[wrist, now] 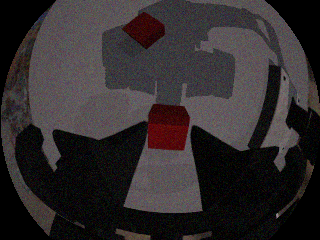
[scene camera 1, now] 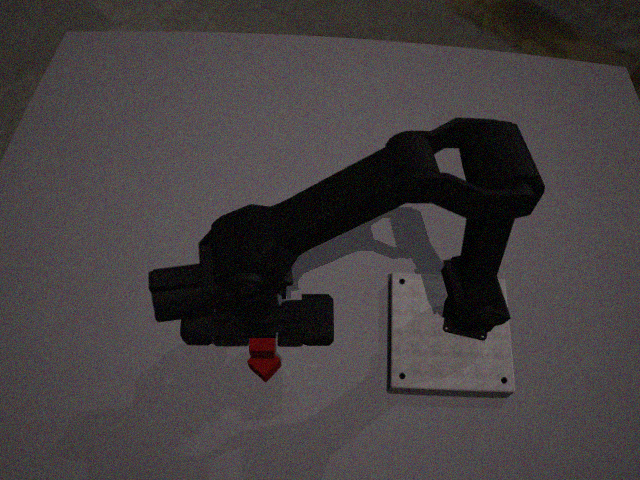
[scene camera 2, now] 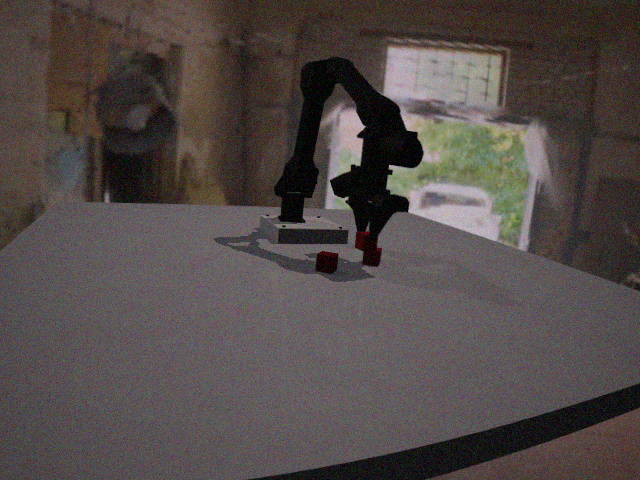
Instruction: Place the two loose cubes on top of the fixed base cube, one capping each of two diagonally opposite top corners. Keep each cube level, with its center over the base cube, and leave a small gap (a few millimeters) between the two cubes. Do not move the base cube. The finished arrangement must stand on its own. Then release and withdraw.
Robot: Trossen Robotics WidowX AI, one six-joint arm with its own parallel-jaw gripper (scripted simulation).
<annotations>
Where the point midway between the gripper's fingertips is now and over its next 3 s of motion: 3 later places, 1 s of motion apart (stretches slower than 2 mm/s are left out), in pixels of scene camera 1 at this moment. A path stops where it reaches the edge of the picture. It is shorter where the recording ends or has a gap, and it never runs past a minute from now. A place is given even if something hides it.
The gripper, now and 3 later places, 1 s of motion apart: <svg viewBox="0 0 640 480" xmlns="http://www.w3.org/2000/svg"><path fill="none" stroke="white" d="M263 342L262 336L250 309L238 257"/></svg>
</annotations>
